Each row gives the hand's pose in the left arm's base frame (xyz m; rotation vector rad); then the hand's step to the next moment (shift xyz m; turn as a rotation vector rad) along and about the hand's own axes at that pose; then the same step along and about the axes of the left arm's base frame.
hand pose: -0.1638 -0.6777 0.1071 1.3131 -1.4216 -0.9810
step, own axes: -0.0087 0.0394 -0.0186 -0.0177 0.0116 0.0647
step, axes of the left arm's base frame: 0.0082 0.0136 0.0415 -0.0657 0.0165 -0.0066
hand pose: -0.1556 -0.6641 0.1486 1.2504 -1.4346 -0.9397
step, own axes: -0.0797 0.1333 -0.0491 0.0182 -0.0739 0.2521
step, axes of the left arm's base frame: 0.0168 0.1036 0.1245 -0.2283 -0.0421 -0.1243
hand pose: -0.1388 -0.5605 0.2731 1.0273 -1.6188 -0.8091
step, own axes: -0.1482 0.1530 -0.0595 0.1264 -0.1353 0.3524
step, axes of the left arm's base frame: 0.0405 0.1969 0.0922 -0.3243 -0.1641 -0.1623
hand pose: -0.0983 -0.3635 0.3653 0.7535 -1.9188 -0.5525
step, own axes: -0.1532 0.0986 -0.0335 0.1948 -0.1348 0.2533
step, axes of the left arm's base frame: 0.0563 0.1758 -0.0159 -0.2587 -0.2178 -0.0768
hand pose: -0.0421 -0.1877 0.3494 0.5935 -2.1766 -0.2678
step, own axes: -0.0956 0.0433 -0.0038 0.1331 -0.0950 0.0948
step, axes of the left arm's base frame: 0.0400 0.0855 -0.0461 -0.1146 -0.1503 -0.0049
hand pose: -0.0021 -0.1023 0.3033 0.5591 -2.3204 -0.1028
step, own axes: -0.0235 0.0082 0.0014 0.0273 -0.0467 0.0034
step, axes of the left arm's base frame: 0.0110 0.0172 -0.0143 -0.0027 -0.0540 0.0043
